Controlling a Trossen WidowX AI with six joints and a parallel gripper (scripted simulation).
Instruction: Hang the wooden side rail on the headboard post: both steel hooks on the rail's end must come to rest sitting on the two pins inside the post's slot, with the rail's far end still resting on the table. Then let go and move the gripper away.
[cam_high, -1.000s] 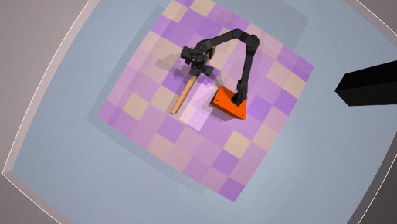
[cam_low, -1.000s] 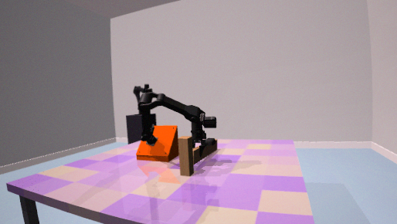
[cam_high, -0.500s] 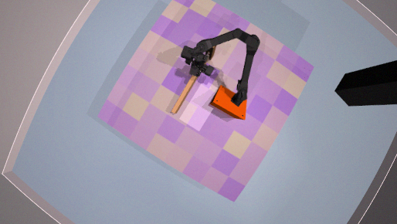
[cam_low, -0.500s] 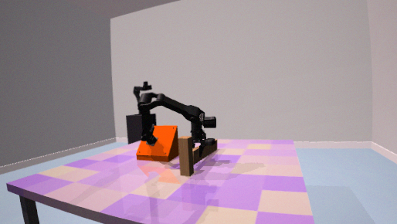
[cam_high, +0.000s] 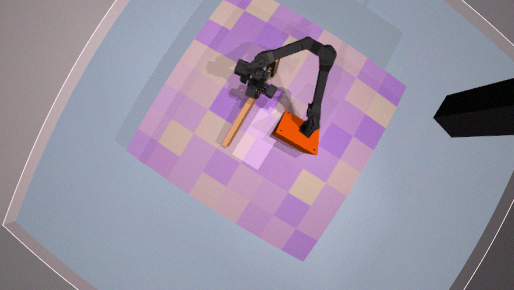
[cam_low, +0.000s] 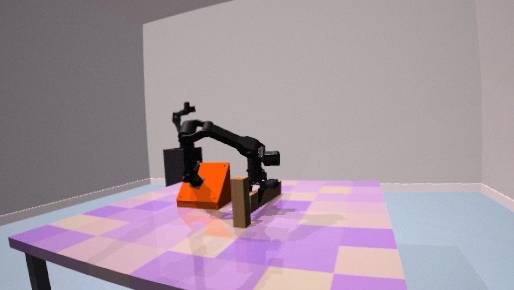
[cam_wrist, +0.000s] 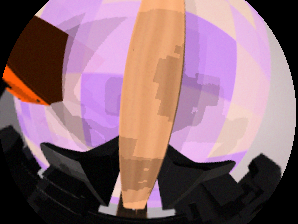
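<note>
Now: the wooden headboard post 2 cm ahead of my gripper tip, 14 cm to the right of it and 4 cm above it.
</note>
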